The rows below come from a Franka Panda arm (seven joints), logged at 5 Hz.
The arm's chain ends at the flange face. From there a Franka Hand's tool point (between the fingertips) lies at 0.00 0.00 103.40 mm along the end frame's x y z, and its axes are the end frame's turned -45 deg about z.
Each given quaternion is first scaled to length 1.
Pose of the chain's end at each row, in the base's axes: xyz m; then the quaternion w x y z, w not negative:
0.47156 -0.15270 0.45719 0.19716 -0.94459 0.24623 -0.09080
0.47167 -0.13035 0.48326 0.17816 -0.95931 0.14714 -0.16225
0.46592 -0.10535 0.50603 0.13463 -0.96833 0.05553 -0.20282
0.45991 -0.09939 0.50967 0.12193 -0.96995 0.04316 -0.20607
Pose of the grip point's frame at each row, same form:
0.49934 -0.11881 0.36353 0.14740 -0.96692 -0.13399 -0.15934
0.50928 -0.09994 0.39187 0.10251 -0.94260 -0.23117 -0.21808
0.50808 -0.08072 0.41489 0.04677 -0.91587 -0.31926 -0.23890
0.50233 -0.07677 0.41813 0.03379 -0.91263 -0.33131 -0.23704

